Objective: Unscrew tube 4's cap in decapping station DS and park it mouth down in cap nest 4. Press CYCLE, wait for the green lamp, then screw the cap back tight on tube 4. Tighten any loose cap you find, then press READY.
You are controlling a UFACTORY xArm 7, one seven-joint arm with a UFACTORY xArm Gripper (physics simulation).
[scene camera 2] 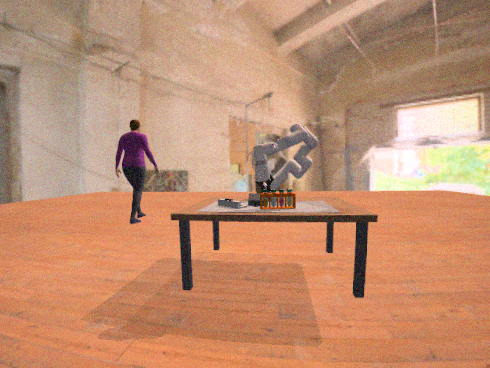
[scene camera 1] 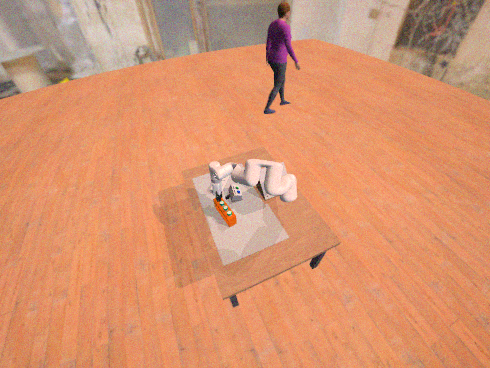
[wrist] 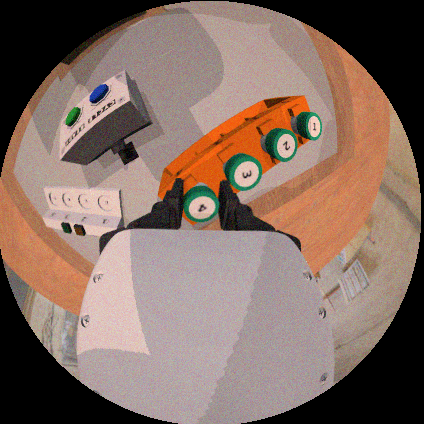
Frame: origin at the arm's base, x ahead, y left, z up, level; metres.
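Where they show: gripper, fingertip midpoint: [scene camera 2: 266, 191] [scene camera 1: 219, 199] [wrist: 200, 191].
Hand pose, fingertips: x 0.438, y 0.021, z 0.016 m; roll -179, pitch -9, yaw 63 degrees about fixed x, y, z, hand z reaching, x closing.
Each offset is from my fingertips to the top centre of the thing. "pt": to the spot under its first point. Level surfaces: height alone.
An orange rack @(0.070 m left, 0.011 m back, 0.003 m down) [scene camera 1: 230, 220] [scene camera 2: 278, 206] [wrist: 215, 140] holds tubes with green caps numbered 1 to 4. Cap 4 @(0.005 m right, 0.007 m ahead, 0.015 m up) [wrist: 201, 205] is at the rack's end nearest the gripper in the wrist view. My gripper [scene camera 1: 219, 198] [wrist: 200, 191] is shut on tube 4's cap, one black finger against each side of it. The tube below is mostly hidden. A box @(0.077 m right, 0.138 m back, 0.022 m down) [scene camera 1: 236, 193] [wrist: 107, 125] carries a blue button @(0.053 m right, 0.159 m back, 0.032 m down) [wrist: 99, 93] and a green button @(0.098 m right, 0.162 m back, 0.032 m down) [wrist: 73, 116]. A white block @(pt 0.202 m right, 0.029 m back, 0.095 m down) [wrist: 95, 207] has a row of round nests, with a dark green lamp @(0.278 m right, 0.050 m back, 0.053 m down) [wrist: 66, 227] and a dark amber lamp @(0.246 m right, 0.026 m back, 0.053 m down) [wrist: 80, 230] at its lower edge.
Caps 3 @(0.045 m left, 0.005 m back, 0.015 m up) [wrist: 243, 172], 2 [wrist: 280, 145] and 1 @(0.146 m left, 0.030 m back, 0.015 m up) [wrist: 309, 125] run along the rack, cap 3 close beside the right finger. A small black fixture @(pt 0.079 m right, 0.069 m back, 0.102 m down) [wrist: 128, 153] juts from the button box. A person [scene camera 1: 280, 45] [scene camera 2: 134, 152] is on the floor away from the table @(0.110 m down) [scene camera 1: 280, 265].
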